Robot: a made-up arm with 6 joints. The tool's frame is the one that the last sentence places.
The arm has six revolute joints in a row. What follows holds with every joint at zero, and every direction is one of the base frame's.
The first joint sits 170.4 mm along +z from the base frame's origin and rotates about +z.
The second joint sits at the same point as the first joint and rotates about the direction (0.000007, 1, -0.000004).
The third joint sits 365.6 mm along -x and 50 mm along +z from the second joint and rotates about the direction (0.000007, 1, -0.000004).
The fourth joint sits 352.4 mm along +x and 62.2 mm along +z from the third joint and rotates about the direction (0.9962, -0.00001, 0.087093).
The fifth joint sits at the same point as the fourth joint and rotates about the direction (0.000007, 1, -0.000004).
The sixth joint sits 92.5 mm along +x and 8 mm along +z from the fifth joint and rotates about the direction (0.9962, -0.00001, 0.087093).
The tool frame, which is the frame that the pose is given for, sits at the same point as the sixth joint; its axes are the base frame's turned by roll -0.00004, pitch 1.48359 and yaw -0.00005 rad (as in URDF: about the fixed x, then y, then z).
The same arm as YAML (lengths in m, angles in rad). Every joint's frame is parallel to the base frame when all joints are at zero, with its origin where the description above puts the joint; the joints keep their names.
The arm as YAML. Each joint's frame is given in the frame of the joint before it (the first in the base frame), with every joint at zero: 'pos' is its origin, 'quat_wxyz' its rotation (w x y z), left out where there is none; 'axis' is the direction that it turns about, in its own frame. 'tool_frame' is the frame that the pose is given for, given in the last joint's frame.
length_unit: m
angle_unit: rad
joints:
  - joint: joint 1
    pos: [0.0, 0.0, 0.1704]
    axis: "+z"
  - joint: joint 2
    pos: [0.0, 0.0, 0.0]
    axis: "+y"
  - joint: joint 3
    pos: [-0.3656, 0.0, 0.05]
    axis: "+y"
  - joint: joint 4
    pos: [0.3524, 0.0, 0.0622]
    axis: [0.9962, 0.0, 0.0871]
  - joint: joint 5
    pos: [0.0, 0.0, 0.0]
    axis: "+y"
  - joint: joint 6
    pos: [0.0925, 0.0, 0.008]
    axis: [0.9962, 0.0, 0.0871]
tool_frame:
  pos: [0.0, 0.0, 0.0]
  quat_wxyz: [0.737257, 0.000002, 0.675612, -0.000005]

